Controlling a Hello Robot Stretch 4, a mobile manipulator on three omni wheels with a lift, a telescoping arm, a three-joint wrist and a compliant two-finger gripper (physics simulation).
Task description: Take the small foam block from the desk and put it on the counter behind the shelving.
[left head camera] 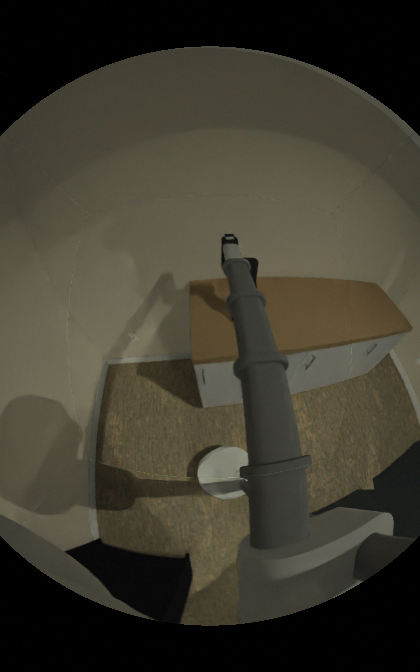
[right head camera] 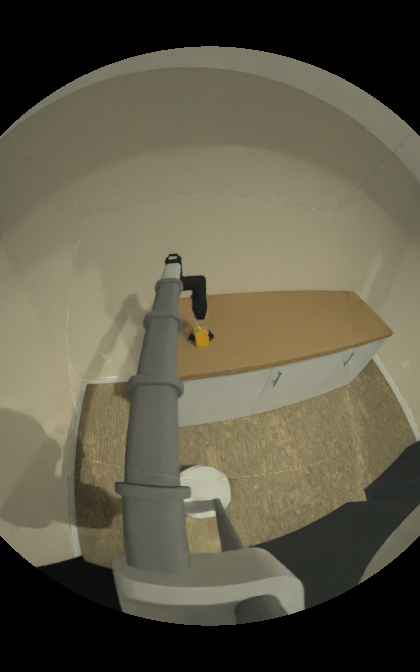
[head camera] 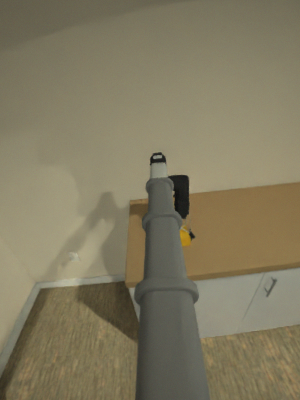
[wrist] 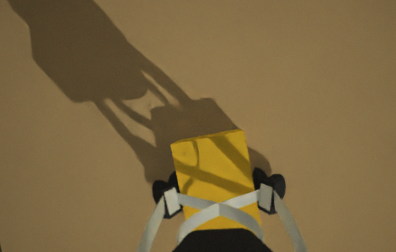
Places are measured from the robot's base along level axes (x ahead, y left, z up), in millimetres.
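Pixels of known places: gripper, between the fingertips: (head camera: 181,240) (wrist: 218,183).
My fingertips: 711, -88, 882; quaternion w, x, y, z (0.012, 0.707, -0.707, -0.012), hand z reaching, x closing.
Behind a point stands the place of what it marks, as x, y, z.
The small foam block (head camera: 185,240) {673, -100, 919} (right head camera: 202,341) (wrist: 212,160) {743, -85, 929} is yellow and box-shaped. My gripper (right head camera: 201,336) (wrist: 218,183) {711, -88, 882} is shut on it, with one dark fingertip pressed to each side. The block is over the left part of the brown counter top (head camera: 240,225) {787, -400, 882} (left head camera: 310,310) (right head camera: 280,320) (wrist: 320,75) {811, -196, 882}. In the wrist view its shadow lies close by its far edge; whether its underside touches the counter cannot be told. In the head view the arm hides part of the gripper. The block is hidden behind the arm in the left head view. The desk and the shelving are not recognisable in these views.
The telescoping arm (head camera: 165,310) {201, 1, 1303} (left head camera: 270,410) (right head camera: 152,430) reaches out over the counter's left end. White cabinet doors (head camera: 225,305) {555, -298, 545} (right head camera: 225,400) with handles form the counter's front. A wall stands behind it. A round white object (left head camera: 220,465) (right head camera: 207,482) is on the floor below the arm.
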